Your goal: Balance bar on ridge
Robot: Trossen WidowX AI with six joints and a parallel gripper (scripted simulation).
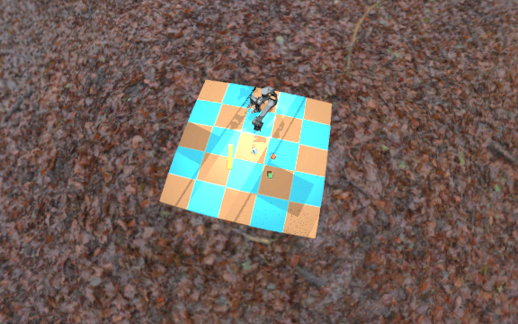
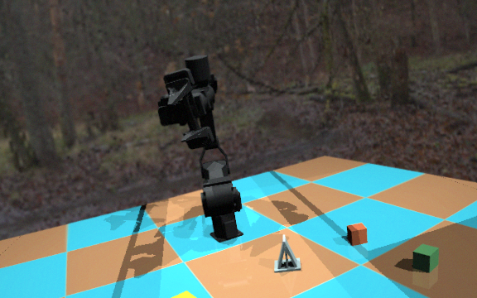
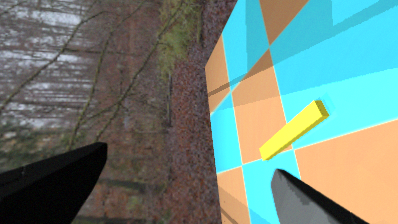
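Right now the yellow bar is 300 mm ahead of my gripper tip, 80 mm to the right of it and 280 mm below it. Round my gripper tip: red cube (220 mm ahead, 270 mm to the left, 270 mm below); green cube (390 mm ahead, 280 mm to the left, 270 mm below).
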